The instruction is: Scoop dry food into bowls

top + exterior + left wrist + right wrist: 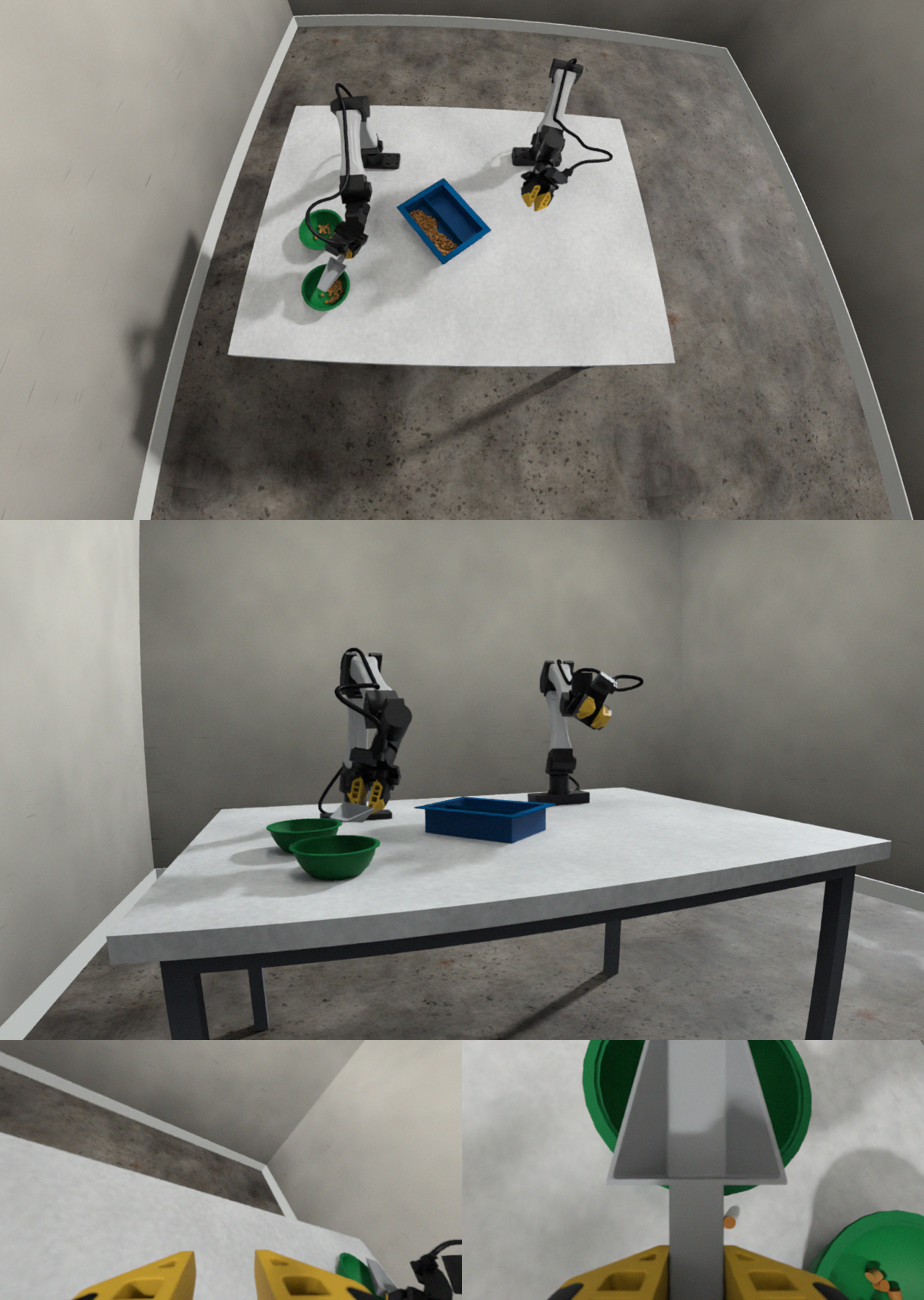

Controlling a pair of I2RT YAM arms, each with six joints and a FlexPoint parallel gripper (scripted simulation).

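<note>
Right now the grey scoop is 4 cm ahead of my right hand and 2 cm to the right of it. From my right hand the other things lie so: blue box (32 cm to the left, 14 cm behind, 6 cm below).
</note>
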